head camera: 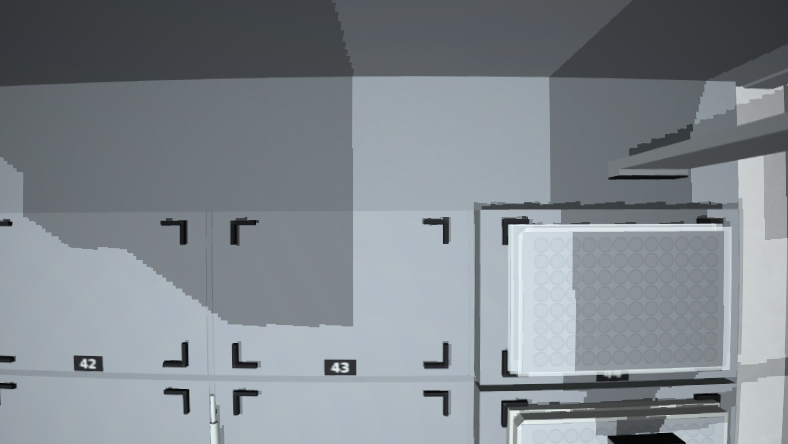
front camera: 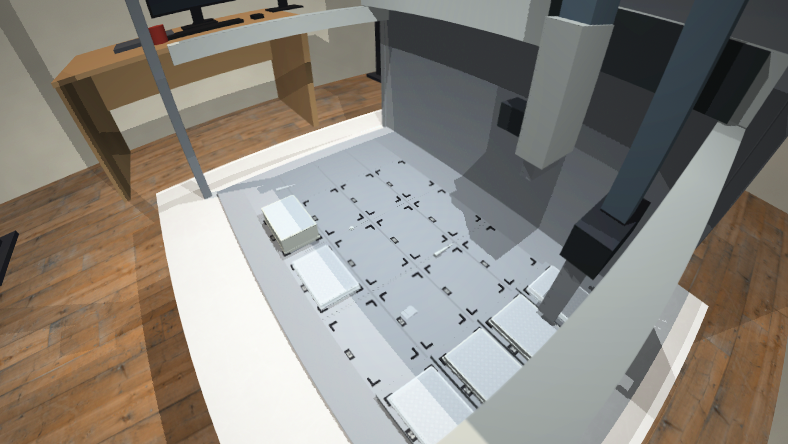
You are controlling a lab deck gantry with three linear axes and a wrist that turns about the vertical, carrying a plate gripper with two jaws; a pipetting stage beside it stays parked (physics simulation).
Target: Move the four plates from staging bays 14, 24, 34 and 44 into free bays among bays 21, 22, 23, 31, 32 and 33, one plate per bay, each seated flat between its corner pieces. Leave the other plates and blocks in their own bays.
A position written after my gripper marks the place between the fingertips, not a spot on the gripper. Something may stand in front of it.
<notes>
In view: my gripper (head camera: pixel 642 308), a plate (front camera: pixel 328 281), a tall block (front camera: pixel 291 225), a plate (head camera: pixel 583 299) and a bay 31 (front camera: pixel 372 194).
My gripper also shows in the front camera view (front camera: pixel 568 291). The head camera view does not show the tall block: it is out of frame.
</notes>
